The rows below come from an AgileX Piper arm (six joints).
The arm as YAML. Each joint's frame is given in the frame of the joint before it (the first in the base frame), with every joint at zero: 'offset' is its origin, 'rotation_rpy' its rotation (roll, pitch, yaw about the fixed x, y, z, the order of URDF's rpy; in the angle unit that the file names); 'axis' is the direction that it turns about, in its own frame. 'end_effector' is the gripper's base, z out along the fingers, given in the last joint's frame.
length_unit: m
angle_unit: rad
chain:
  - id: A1
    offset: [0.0, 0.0, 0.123]
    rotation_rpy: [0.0, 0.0, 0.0]
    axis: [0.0, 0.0, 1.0]
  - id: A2
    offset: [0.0, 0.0, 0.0]
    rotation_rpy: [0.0, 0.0, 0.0]
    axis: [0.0, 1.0, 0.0]
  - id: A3
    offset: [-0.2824, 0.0, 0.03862]
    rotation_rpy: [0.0, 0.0, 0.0]
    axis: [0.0, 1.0, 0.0]
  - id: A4
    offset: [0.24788, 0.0, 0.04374]
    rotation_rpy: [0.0, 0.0, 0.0]
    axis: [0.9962, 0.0, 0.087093]
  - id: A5
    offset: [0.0, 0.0, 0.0]
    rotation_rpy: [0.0, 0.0, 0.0]
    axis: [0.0, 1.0, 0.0]
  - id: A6
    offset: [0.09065, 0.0, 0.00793]
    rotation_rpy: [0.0, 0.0, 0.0]
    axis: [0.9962, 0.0, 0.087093]
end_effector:
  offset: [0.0, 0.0, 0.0]
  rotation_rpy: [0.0, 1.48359, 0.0]
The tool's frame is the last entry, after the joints.
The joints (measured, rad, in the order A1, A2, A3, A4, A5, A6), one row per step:
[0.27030, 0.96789, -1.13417, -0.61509, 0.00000, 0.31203]
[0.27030, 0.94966, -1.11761, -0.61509, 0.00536, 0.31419]
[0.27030, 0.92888, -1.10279, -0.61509, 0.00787, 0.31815]
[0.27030, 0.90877, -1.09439, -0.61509, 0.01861, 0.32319]
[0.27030, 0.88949, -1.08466, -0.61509, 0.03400, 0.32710]
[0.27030, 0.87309, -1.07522, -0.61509, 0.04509, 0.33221]
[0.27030, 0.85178, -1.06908, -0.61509, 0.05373, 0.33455]
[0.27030, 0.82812, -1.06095, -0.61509, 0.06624, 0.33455]
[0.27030, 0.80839, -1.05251, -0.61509, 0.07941, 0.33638]
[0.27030, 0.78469, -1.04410, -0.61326, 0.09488, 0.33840]
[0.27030, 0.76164, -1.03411, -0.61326, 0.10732, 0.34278]
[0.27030, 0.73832, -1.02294, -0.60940, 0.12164, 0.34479]
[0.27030, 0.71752, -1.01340, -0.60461, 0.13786, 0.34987]
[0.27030, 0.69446, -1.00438, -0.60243, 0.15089, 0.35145]
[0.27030, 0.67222, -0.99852, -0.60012, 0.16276, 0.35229]
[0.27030, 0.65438, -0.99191, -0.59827, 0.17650, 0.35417]
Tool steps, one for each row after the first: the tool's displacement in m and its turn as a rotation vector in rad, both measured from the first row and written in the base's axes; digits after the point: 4 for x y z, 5 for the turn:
[-0.0045, -0.0015, -0.0022, 0.00204, 0.00337, -0.00245]
[-0.0100, -0.0032, -0.0033, 0.00715, 0.00072, -0.00285]
[-0.0157, -0.0054, -0.0031, 0.01422, -0.00042, -0.00755]
[-0.0208, -0.0076, -0.0039, 0.01940, 0.00406, -0.01513]
[-0.0251, -0.0094, -0.0049, 0.02536, 0.00777, -0.02001]
[-0.0315, -0.0116, -0.0040, 0.03121, 0.00088, -0.02408]
[-0.0383, -0.0142, -0.0037, 0.03483, -0.00371, -0.03087]
[-0.0437, -0.0164, -0.0043, 0.03901, -0.00323, -0.03761]
[-0.0503, -0.0191, -0.0046, 0.04615, -0.00411, -0.04487]
[-0.0566, -0.0215, -0.0054, 0.05345, -0.00532, -0.05041]
[-0.0627, -0.0239, -0.0069, 0.06170, -0.00353, -0.05623]
[-0.0680, -0.0262, -0.0084, 0.07338, 0.00166, -0.06189]
[-0.0743, -0.0286, -0.0094, 0.08047, 0.00005, -0.06741]
[-0.0807, -0.0310, -0.0096, 0.08779, -0.00484, -0.07225]
[-0.0854, -0.0330, -0.0107, 0.09413, -0.00316, -0.07815]

